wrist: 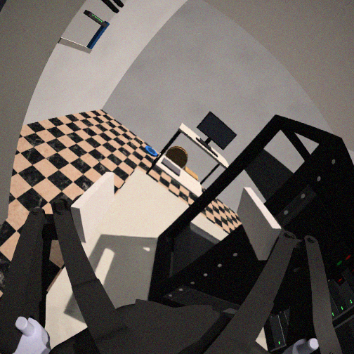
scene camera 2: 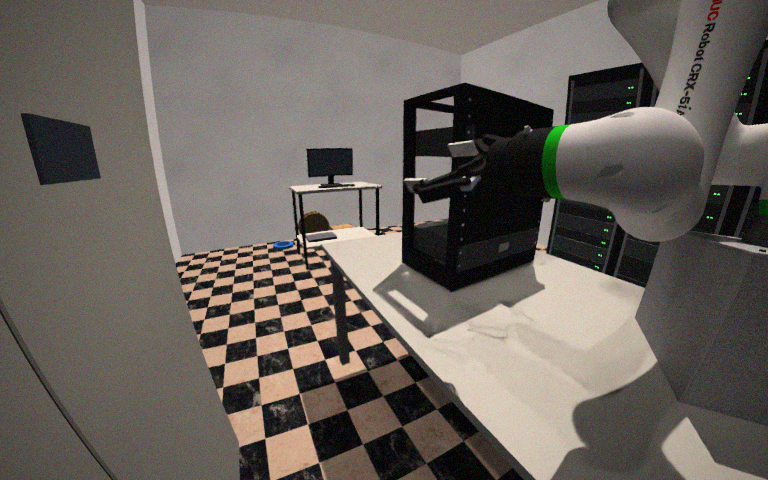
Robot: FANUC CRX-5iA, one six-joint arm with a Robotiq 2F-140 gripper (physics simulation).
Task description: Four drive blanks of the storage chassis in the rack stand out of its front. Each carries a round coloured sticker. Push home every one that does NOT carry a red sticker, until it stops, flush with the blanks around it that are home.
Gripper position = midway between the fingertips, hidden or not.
I see my gripper (wrist: 177, 193) and a black rack (scene camera 2: 494, 230).
The black rack also shows in the wrist view (wrist: 206, 271).
